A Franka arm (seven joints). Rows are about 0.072 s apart.
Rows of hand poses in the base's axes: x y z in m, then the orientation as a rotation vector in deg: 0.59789, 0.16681, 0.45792, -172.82, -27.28, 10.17; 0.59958, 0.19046, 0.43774, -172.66, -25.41, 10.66; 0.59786, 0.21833, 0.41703, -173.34, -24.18, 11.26; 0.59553, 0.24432, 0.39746, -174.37, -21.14, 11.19; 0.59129, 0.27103, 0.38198, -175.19, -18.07, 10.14; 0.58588, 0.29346, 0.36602, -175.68, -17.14, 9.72; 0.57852, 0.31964, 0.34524, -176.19, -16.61, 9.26; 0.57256, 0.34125, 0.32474, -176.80, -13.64, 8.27; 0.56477, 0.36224, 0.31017, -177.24, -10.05, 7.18; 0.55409, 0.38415, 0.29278, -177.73, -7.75, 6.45; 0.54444, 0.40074, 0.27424, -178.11, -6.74, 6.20
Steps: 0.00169, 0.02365, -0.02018, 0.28, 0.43, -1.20; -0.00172, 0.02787, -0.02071, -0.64, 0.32, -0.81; -0.00233, 0.02599, -0.01957, -0.75, -0.09, -2.01; -0.00424, 0.02671, -0.01548, -0.46, -0.69, -2.04; -0.00541, 0.02243, -0.01596, -0.38, -0.31, -0.62; -0.00736, 0.02618, -0.02078, -0.42, -0.34, -0.36; -0.00596, 0.02161, -0.02050, -0.35, -0.64, -1.94; -0.00779, 0.02099, -0.01457, -0.21, -0.67, -2.34; -0.01068, 0.02191, -0.01739, -0.38, -0.47, -1.49; -0.00965, 0.01659, -0.01854, -0.35, -0.17, -0.65
